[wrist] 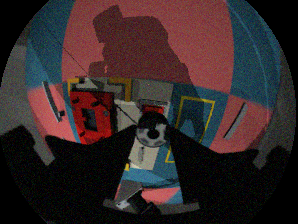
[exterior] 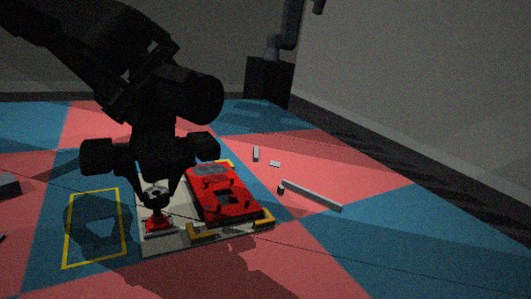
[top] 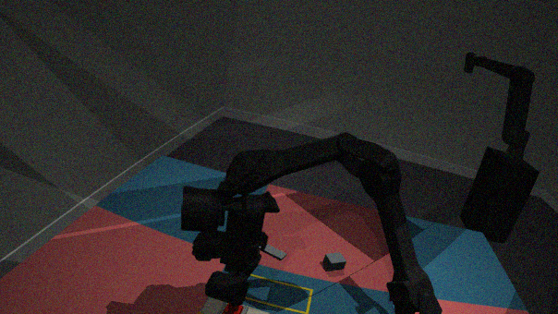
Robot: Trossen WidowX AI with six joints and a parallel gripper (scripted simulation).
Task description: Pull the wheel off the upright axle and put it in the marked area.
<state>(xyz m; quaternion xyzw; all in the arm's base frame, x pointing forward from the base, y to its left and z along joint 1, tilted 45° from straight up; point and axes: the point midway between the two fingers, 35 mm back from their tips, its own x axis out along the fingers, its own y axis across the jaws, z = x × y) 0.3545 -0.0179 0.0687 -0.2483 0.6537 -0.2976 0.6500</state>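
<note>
The grey base board lies 5 cm behind my gripper tip, 10 cm to the left of it and 5 cm below it. Round my gripper tip: wheel: right at my gripper tip; grey block: 21 cm behind, 23 cm to the right, 5 cm below; long grey bar: 3 cm ahead, 33 cm to the left, 6 cm below.
</note>
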